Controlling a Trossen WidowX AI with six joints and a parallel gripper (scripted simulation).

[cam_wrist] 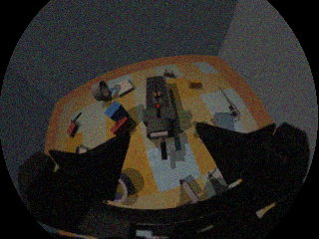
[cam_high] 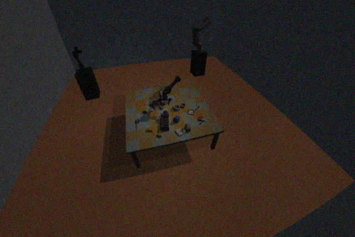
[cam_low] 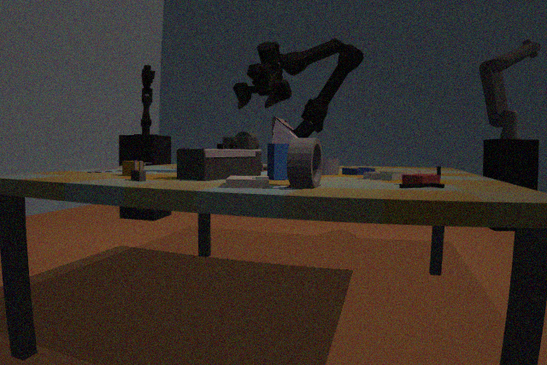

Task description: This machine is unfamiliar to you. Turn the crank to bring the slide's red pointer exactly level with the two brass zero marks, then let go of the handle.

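The dark crank handle is 14 cm below my gripper tip, 3 cm behind it and 1 cm to the left of it. The rest, counted from my gripper tip: blue block 16 cm below, 16 cm ahead, 12 cm to the left; red pointer 12 cm below, 10 cm ahead, 3 cm to the right; yellow block 28 cm to the right, 20 cm ahead, 18 cm below.
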